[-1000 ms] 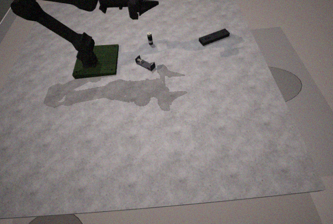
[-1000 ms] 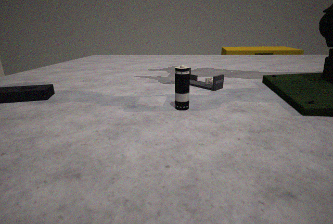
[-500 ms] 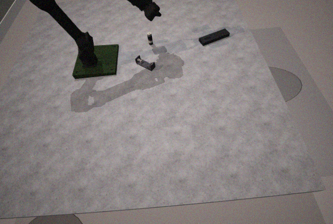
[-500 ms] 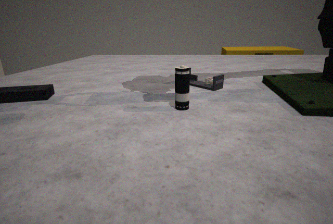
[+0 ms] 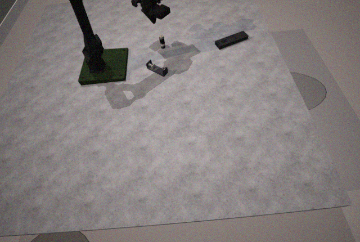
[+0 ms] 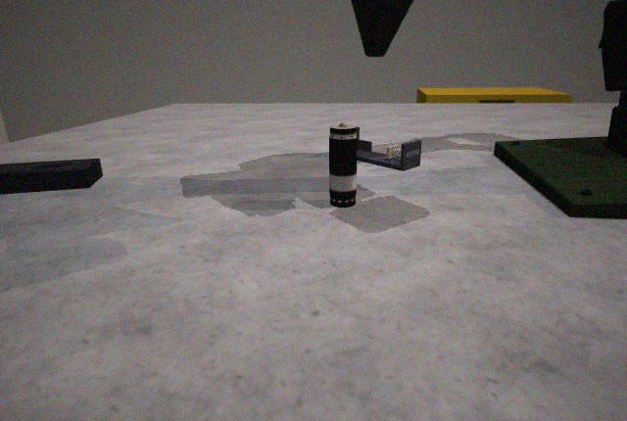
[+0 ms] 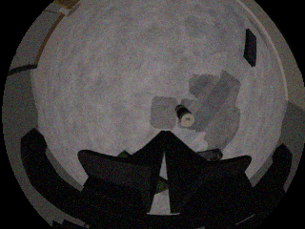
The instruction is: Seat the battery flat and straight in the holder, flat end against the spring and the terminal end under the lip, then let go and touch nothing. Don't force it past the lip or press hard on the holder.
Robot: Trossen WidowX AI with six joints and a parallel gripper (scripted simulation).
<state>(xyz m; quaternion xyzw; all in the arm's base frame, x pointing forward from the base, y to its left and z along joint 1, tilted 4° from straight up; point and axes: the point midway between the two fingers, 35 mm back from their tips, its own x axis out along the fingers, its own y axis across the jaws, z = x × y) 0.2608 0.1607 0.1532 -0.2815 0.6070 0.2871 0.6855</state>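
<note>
Right now the battery is 3 cm ahead of my gripper tip, 3 cm to the right of it and 9 cm below it.
</note>
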